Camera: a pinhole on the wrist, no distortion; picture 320 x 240 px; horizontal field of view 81.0 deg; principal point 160.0 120.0 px. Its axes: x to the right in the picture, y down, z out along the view. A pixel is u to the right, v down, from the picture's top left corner.
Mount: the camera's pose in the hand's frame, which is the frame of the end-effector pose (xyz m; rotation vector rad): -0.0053 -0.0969 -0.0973 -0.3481 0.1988 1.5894
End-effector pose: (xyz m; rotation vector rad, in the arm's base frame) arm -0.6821 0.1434 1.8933 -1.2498 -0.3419 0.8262
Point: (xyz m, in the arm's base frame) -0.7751 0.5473 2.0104
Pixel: 111.5 14.4
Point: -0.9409 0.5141 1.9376
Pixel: 154.7 72.2
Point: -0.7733 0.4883 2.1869
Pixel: 32.3 43.2
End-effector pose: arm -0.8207 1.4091 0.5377 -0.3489 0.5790 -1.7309
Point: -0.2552 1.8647 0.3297
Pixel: outside the picture
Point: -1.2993 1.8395 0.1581
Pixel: behind the camera
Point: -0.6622 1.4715 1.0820
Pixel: 64.6 147.7
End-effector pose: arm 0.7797 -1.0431 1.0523 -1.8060 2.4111 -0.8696
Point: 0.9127 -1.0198 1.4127
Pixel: behind the camera
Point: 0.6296 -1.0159 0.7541
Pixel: 274.2 128.4
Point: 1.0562 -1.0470 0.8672
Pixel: 53.0 189.0
